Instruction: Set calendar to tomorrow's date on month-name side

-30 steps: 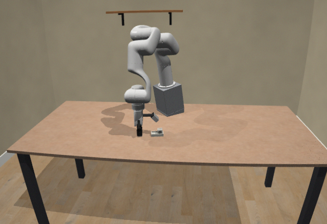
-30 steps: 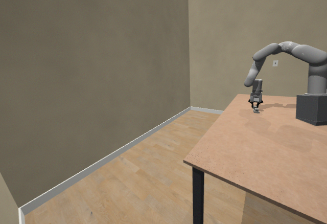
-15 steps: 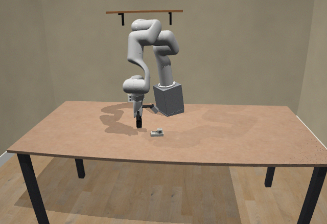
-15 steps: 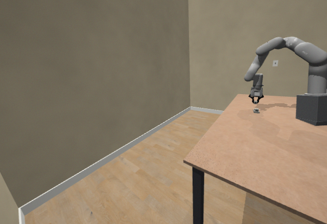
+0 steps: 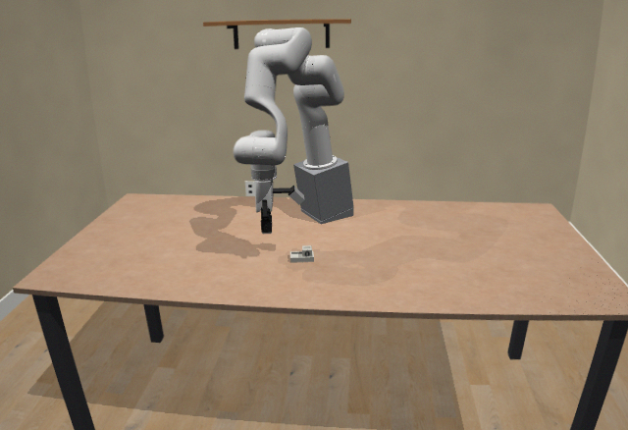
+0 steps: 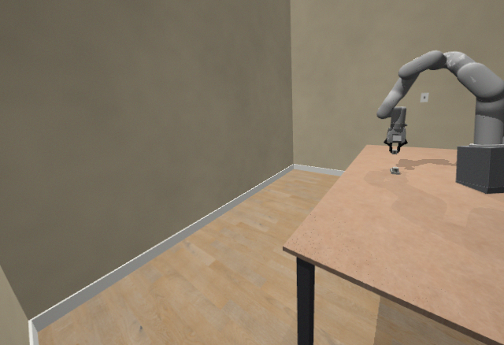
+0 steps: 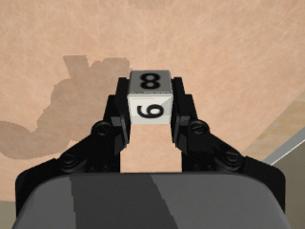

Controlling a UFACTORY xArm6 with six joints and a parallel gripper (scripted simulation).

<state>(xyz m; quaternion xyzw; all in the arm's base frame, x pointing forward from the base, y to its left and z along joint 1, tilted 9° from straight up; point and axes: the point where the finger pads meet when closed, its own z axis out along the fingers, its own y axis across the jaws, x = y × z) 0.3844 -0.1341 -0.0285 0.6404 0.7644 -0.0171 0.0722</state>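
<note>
The calendar tray lies 2 cm behind my hand, 10 cm to the left of it and 12 cm below it.
</note>
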